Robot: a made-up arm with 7 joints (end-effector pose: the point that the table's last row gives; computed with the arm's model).
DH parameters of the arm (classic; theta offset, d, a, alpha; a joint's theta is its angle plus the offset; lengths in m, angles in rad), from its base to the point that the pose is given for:
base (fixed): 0 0.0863 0.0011 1.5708
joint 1: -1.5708 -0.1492 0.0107 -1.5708
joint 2: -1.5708 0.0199 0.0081 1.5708
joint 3: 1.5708 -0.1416 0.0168 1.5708
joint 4: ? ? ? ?
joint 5: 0 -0.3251 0.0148 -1.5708
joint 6: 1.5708 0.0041 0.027 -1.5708
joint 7: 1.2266 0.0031 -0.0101 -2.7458
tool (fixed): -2.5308 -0.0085 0 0
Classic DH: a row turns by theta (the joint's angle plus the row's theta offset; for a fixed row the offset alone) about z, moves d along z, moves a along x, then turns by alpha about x.
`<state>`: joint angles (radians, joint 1 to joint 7).
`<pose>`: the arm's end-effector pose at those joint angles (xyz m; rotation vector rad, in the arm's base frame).
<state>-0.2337 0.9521 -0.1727 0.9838 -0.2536 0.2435 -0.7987</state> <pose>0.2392 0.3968 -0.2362 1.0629 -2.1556 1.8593</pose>
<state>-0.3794 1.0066 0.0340 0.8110 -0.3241 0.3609 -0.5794</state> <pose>0.1718 0.4800 -0.2159 1.6613 -2.0013 1.6223</pose>
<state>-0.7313 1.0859 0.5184 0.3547 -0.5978 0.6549 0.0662</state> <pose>-0.0323 0.5887 -0.1257 -2.7006 0.8569 -1.0217</pose>
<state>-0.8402 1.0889 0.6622 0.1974 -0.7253 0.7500 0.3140</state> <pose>-0.1048 0.5906 -0.0947 -2.7660 0.3192 -0.8219</pose>
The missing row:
joint 4: 0 0.0113 -0.0204 -1.5708
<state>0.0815 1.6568 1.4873 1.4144 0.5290 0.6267 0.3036</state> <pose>0.0264 0.3513 0.4374 1.0107 1.4870 -2.4134</pose>
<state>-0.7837 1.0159 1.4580 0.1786 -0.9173 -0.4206 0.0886</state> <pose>-0.1154 0.6033 -0.0930 1.9095 -1.1404 2.0621</pose>
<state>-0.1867 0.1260 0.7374 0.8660 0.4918 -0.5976 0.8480</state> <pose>0.1567 0.3891 -0.3103 -0.5283 -0.1180 2.7150</pose>
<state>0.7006 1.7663 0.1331 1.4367 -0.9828 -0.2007 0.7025</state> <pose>0.2653 0.3339 0.3805 1.5232 -2.5224 0.8678</pose>
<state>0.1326 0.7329 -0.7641 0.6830 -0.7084 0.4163 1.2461</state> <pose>0.2390 0.3178 -0.3248 1.7814 -0.0838 0.5848</pose>
